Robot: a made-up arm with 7 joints.
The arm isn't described. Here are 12 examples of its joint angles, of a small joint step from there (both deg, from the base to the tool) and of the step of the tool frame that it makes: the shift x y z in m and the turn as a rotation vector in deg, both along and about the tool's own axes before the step.
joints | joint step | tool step
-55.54 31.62 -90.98 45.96 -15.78 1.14 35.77 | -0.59 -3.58 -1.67 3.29 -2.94 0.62 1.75 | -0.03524 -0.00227 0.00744 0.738 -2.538 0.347
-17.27 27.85 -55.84 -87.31 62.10 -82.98 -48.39 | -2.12 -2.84 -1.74 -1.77 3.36 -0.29 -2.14 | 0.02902 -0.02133 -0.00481 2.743 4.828 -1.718
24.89 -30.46 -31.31 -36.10 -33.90 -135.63 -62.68 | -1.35 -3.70 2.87 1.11 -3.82 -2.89 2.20 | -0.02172 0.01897 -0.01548 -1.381 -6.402 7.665
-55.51 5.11 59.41 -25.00 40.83 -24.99 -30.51 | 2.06 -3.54 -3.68 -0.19 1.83 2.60 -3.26 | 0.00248 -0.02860 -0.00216 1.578 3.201 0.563
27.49 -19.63 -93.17 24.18 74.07 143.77 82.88 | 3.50 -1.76 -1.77 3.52 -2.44 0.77 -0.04 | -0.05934 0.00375 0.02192 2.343 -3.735 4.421
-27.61 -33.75 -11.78 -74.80 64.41 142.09 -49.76 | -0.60 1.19 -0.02 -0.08 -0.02 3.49 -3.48 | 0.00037 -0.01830 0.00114 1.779 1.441 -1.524
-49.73 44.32 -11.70 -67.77 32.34 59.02 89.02 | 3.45 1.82 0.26 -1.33 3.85 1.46 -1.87 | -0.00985 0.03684 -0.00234 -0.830 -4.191 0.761
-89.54 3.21 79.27 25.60 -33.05 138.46 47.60 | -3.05 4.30 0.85 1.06 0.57 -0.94 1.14 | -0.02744 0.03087 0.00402 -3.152 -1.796 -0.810
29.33 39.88 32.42 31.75 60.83 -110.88 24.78 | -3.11 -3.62 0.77 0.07 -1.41 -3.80 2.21 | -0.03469 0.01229 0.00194 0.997 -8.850 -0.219
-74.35 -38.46 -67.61 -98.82 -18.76 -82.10 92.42 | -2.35 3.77 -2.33 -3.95 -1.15 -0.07 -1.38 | -0.05815 0.04720 -0.04057 -6.371 -2.365 4.620
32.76 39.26 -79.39 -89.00 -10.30 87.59 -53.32 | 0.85 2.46 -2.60 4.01 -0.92 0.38 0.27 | 0.00665 0.01933 -0.01790 -3.600 -0.557 -0.124
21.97 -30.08 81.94 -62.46 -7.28 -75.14 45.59 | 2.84 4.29 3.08 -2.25 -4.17 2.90 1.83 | 0.02620 0.03831 -0.04147 -7.534 -1.169 -3.646
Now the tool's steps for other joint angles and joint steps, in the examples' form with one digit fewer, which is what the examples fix.
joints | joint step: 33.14 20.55 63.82 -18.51 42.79 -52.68 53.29 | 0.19 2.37 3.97 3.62 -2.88 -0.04 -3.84
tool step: -0.0048 -0.0199 0.0087 2.32 -2.39 -2.92
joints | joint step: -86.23 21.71 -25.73 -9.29 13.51 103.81 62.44 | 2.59 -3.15 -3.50 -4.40 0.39 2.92 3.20
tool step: 0.0000 0.0644 -0.0177 -8.48 -1.54 0.96
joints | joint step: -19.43 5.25 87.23 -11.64 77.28 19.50 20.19 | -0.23 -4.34 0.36 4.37 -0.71 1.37 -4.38
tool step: 0.0202 -0.0628 -0.0073 6.90 4.15 -4.66
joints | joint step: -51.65 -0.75 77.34 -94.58 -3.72 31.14 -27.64 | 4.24 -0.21 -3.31 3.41 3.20 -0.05 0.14
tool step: 0.0011 -0.0345 0.0209 -2.01 -2.11 -2.80
